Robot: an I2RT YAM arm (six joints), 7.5 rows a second.
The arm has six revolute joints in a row. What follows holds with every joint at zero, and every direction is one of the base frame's.
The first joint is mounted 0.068 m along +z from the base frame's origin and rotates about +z.
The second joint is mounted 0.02 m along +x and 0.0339 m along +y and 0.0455 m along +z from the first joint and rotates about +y.
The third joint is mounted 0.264 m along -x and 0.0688 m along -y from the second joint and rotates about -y.
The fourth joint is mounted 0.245 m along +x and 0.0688 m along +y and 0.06 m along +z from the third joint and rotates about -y.
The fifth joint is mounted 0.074 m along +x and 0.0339 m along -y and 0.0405 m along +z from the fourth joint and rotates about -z.
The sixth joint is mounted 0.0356 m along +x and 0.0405 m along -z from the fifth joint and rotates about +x.
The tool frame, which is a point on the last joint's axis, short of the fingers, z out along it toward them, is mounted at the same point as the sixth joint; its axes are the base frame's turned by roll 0, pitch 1.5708 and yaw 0 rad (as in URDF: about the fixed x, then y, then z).
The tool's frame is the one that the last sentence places.
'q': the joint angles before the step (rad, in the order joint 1, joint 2, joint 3, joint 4, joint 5, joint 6). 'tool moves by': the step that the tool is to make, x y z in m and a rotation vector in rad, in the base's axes. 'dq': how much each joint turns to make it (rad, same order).
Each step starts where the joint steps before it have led.
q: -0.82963 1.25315 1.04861 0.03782 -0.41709 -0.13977
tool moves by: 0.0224 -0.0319 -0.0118 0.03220 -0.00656 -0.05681
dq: -0.01104 0.14915 0.06740 0.07645 0.04066 0.03665
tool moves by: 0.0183 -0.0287 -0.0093 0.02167 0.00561 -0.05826
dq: -0.01094 0.12947 0.08436 0.03197 0.04476 0.01962
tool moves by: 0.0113 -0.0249 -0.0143 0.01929 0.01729 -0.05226
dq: -0.01714 0.10416 0.05888 0.02145 0.03454 0.00669
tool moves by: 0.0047 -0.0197 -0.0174 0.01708 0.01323 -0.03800
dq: -0.02086 0.07780 0.02520 0.03232 0.01658 0.00460
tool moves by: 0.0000 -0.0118 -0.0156 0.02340 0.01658 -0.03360
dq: -0.01636 0.04578 0.00229 0.01645 0.01634 0.00594
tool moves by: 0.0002 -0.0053 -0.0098 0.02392 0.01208 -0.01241
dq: -0.00703 0.02471 0.00052 -0.00039 0.00382 0.00663
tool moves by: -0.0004 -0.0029 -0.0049 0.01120 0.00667 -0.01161
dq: -0.00438 0.01210 0.00004 0.00004 0.00650 0.00364
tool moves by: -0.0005 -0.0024 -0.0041 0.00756 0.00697 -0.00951
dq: -0.00388 0.00985 -0.00024 0.00004 0.00566 0.00076
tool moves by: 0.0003 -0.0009 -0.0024 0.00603 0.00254 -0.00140
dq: -0.00070 0.00583 -0.00005 -0.00001 0.00018 0.00181
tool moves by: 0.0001 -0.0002 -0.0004 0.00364 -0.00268 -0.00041
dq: -0.00018 0.00126 0.00002 0.00103 -0.00110 0.00433
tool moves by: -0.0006 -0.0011 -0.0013 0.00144 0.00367 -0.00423
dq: -0.00248 0.00315 0.00023 -0.00080 0.00230 -0.00147
